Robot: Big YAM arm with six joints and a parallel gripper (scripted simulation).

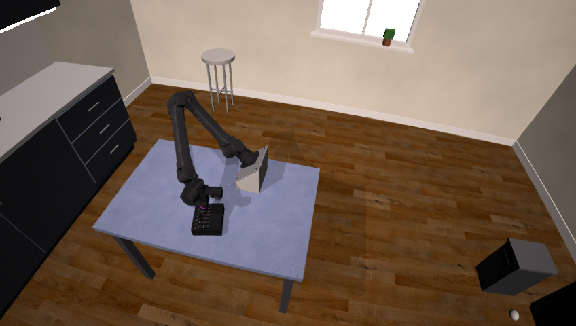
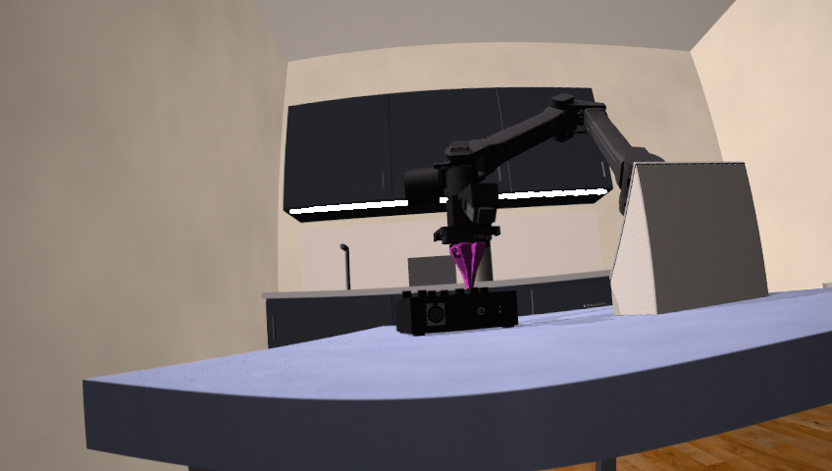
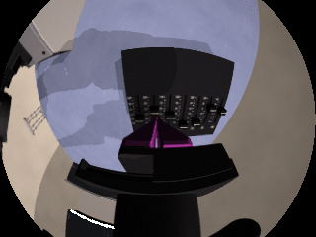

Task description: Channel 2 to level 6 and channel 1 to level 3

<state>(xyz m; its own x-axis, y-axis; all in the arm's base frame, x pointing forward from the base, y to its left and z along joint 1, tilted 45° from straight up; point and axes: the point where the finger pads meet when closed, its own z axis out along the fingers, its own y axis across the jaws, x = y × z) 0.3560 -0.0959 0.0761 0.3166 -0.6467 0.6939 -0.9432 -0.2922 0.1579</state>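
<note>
My gripper is now 2 cm past the fader, 1 cm to the left of it and 1 cm above it.
</note>
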